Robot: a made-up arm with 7 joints.
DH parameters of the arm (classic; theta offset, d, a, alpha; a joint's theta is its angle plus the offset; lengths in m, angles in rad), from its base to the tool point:
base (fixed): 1.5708 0.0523 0 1.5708
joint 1: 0 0.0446 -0.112 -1.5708
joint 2: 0 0.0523 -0.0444 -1.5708
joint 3: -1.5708 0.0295 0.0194 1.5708
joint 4: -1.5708 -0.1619 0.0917 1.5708
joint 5: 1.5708 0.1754 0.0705 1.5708
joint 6: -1.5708 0.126 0 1.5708
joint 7: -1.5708 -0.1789 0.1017 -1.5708
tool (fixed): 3.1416 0.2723 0 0
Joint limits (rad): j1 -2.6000..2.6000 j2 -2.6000..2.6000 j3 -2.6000..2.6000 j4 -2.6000..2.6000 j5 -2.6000..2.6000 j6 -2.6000..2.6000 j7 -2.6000..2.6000
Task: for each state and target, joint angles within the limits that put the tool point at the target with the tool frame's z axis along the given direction. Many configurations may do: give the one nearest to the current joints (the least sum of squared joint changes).
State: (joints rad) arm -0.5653 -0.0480 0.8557 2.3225 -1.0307 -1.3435 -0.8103
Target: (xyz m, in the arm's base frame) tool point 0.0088 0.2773 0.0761 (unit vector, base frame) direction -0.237 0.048 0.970
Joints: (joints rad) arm -0.3168 -0.4450 1.3653 2.3866 -1.6363 -0.4499 -1.3813
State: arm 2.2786 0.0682 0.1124 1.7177 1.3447 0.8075 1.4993
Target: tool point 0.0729 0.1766 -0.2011 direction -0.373 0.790 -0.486
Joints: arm 1.9043 0.1526 -0.3399 2.5205 1.3551 -0.0269 0.9864
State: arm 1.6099 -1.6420 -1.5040 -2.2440 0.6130 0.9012 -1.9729
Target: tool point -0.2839 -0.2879 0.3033 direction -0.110 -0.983 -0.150
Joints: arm 1.0076 -1.3687 -1.0999 -2.4837 0.4980 1.0154 -1.6868
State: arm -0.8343 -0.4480 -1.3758 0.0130 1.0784 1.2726 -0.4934
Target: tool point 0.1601 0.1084 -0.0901 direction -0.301 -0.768 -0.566
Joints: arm -1.6002 -0.7001 -2.1027 -0.0057 0.1197 1.3872 -0.5384
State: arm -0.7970 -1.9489 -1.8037 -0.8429 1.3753 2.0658 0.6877
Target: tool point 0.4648 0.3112 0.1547 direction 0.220 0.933 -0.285
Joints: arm -0.6632 -2.4452 -1.3646 -0.9517 2.2126 1.8500 0.3895
